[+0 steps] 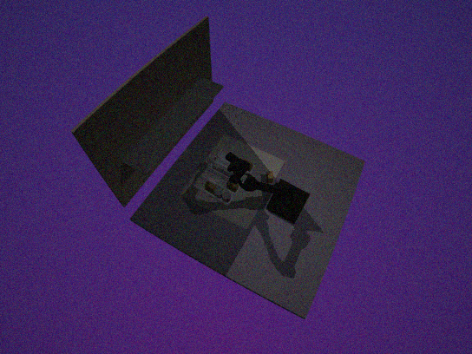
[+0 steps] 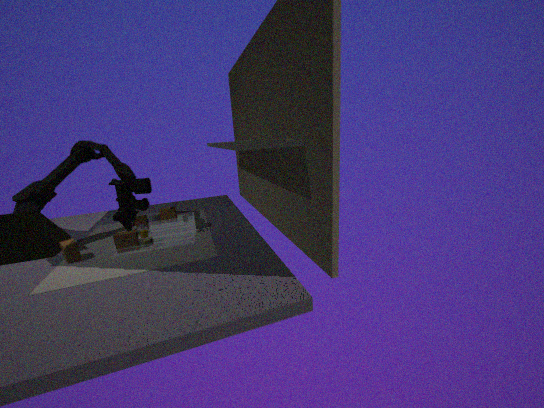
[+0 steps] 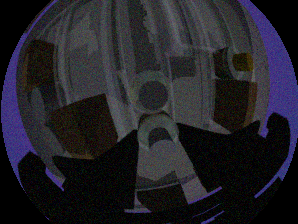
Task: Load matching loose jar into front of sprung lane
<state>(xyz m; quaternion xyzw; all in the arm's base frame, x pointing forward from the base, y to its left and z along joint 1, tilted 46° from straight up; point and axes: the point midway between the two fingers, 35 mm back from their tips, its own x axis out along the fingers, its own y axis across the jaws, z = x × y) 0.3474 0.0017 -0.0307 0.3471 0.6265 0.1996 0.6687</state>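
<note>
My gripper tip is now 14 cm short of the pale rack, 4 cm to the left of it and 2 cm above it. Round my gripper tip: shelf (50 cm ahead, 33 cm above, 7 cm to the right).
</note>
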